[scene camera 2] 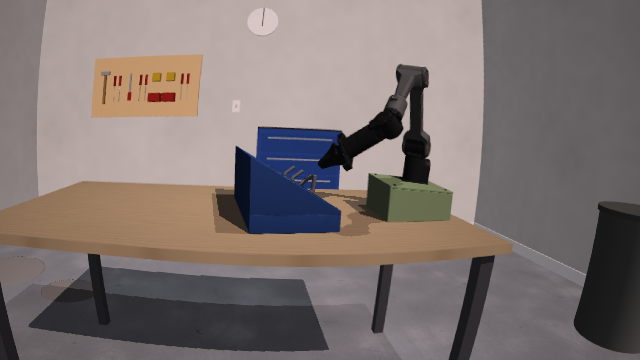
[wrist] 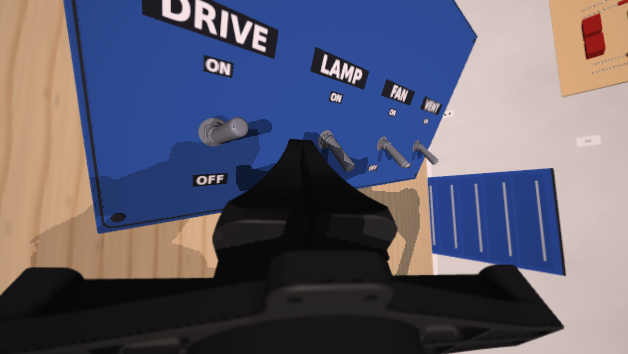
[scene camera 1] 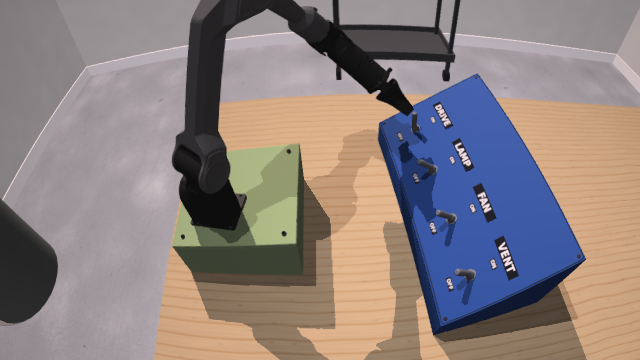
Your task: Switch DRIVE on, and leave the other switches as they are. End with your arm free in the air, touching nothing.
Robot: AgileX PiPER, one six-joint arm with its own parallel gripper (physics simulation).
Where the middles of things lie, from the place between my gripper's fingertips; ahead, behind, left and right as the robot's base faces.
Labels:
I see the blue switch panel [scene camera 1: 507, 228] 14 cm ahead of my hand, 12 cm to the right of it and 8 cm below it.

